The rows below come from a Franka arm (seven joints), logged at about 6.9 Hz.
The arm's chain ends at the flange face. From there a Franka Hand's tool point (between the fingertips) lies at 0.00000 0.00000 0.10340 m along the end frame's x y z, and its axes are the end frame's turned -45 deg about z.
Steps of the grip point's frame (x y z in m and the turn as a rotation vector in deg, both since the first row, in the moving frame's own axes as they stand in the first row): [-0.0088 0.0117 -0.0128 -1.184 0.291 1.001]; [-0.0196 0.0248 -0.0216 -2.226 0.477 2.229]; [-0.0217 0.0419 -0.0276 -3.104 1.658 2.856]
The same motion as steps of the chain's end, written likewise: [0.0002 0.0133 -0.0128 -0.631 1.043 1.001]; [0.0003 0.0291 -0.0215 -1.237 1.911 2.229]; [0.0083 0.0430 -0.0274 -1.022 3.367 2.856]
